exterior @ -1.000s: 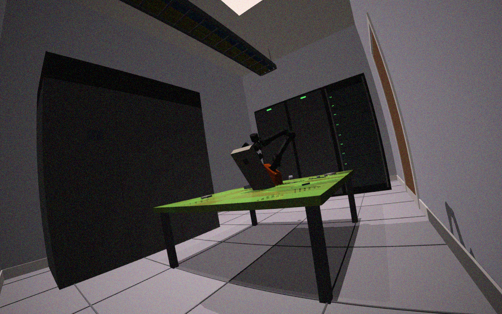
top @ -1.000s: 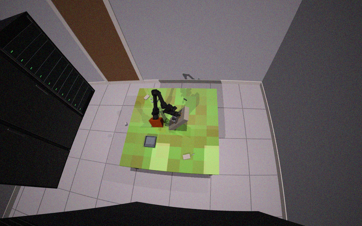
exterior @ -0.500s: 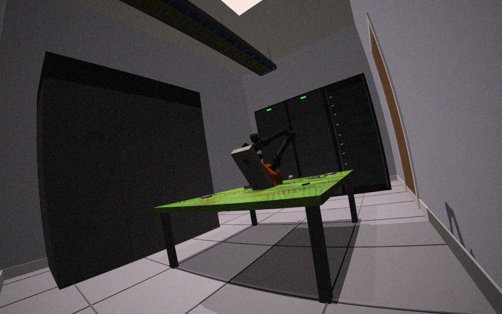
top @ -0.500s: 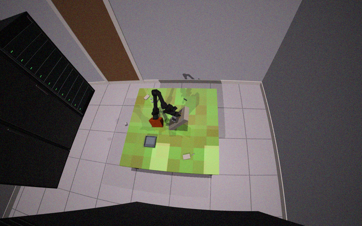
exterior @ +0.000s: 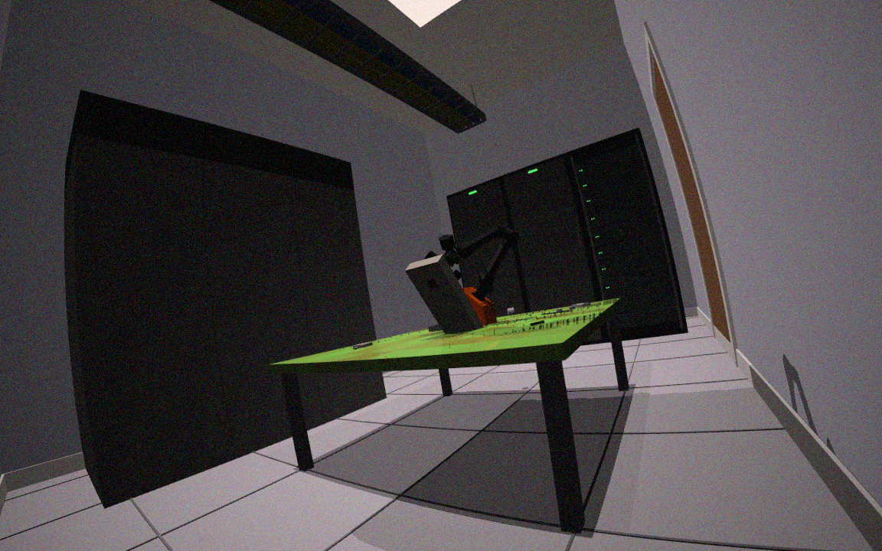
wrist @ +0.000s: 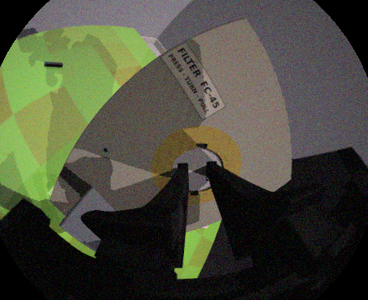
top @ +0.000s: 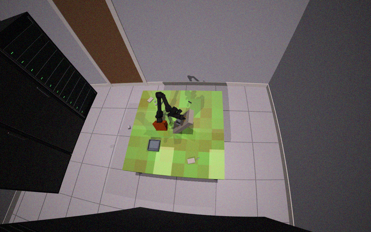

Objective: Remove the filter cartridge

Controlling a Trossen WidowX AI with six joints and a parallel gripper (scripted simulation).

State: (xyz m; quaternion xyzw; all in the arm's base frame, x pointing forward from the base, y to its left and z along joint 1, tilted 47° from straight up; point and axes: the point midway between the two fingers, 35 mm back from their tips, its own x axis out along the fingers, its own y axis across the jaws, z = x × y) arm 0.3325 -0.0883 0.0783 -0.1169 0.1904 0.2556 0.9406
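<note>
The round filter cartridge is 1 cm below my gripper tip and 1 cm ahead of it. Also, from my gripper tip: small dark piece (42 cm to the left, 26 cm below, 1 cm ahead); grey service panel (8 cm below, 4 cm behind); dark square tray (43 cm behind, 28 cm to the right, 25 cm below).
</note>
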